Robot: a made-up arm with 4 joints. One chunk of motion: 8 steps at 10 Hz.
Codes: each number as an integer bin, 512 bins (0 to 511) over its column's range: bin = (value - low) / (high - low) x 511, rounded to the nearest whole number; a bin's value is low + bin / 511 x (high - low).
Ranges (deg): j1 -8..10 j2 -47..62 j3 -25..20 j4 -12..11
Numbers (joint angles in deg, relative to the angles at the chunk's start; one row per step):
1: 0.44 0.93 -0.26 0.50
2: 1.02 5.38 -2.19 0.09
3: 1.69 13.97 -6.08 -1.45
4: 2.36 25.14 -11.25 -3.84
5: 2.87 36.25 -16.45 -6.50
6: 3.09 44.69 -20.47 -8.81
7: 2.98 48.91 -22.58 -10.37
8: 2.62 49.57 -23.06 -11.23
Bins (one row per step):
1: 240 225 281 278
2: 256 246 259 269
3: 275 286 215 234
4: 294 338 156 181
5: 309 390 97 122
6: 315 430 51 71
7: 312 450 27 36
8: 301 453 22 17

